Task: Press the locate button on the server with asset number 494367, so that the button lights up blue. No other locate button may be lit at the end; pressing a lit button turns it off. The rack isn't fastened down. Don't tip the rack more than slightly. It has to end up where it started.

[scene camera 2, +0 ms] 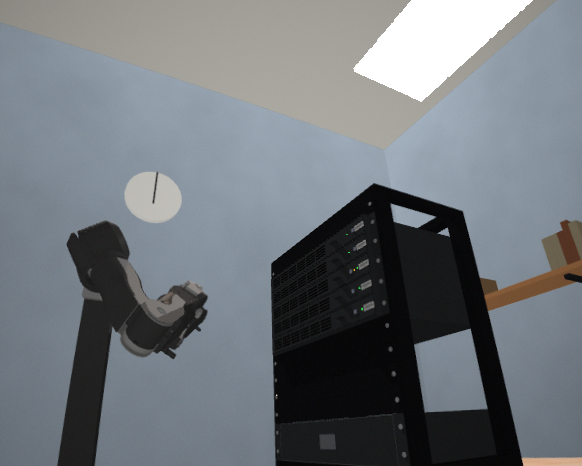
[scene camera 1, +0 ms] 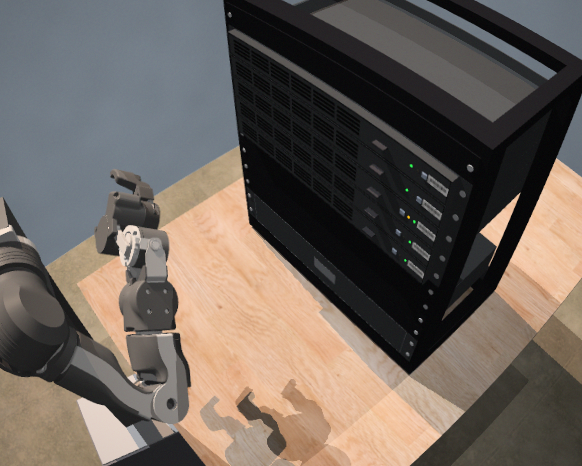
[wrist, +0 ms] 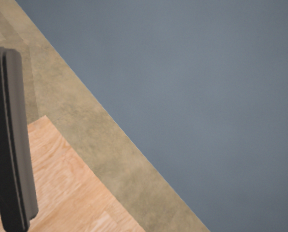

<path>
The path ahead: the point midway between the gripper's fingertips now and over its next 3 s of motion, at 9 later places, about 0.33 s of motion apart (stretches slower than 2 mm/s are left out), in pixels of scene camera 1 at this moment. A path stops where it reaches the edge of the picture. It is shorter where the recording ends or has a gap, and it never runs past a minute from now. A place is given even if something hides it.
My gripper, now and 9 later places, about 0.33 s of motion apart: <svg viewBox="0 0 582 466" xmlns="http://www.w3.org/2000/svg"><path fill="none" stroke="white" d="M116 202L145 198L189 203L234 222L278 249L314 284L333 307L344 323L347 324L354 320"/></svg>
</path>
